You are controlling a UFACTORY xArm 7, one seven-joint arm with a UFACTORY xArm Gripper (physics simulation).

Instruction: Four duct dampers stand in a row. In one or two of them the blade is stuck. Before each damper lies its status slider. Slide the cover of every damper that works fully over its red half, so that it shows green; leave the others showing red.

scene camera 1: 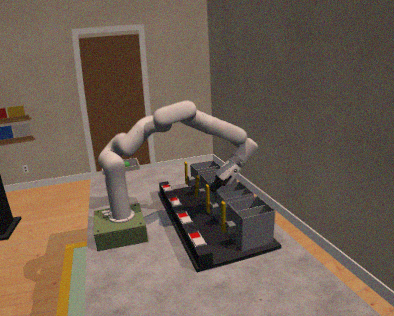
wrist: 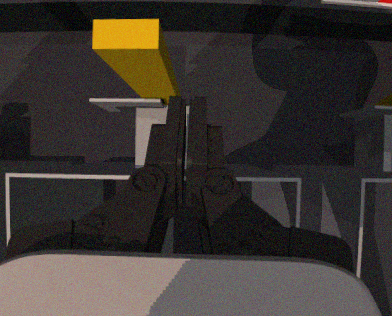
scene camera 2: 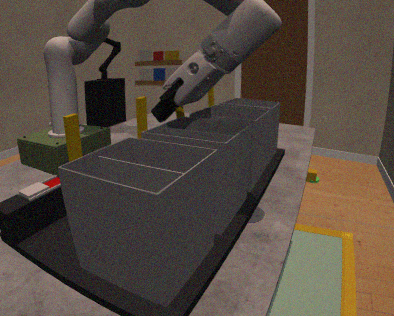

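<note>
Four grey box-shaped dampers stand in a row on a black base. Each has a yellow upright lever on the robot's side: from the far end, the first, second, third and nearest. Before them, the far slider, second, third and nearest all show red beside a white cover. The gripper is shut and empty, above the middle of the row. In the wrist view its tips appear right beside a yellow lever. The blades are not readable.
The black base has a raised strip under the sliders. The robot's green mount stands across from the row. The arm arches over the base. A small tray with a green thing lies behind the mount.
</note>
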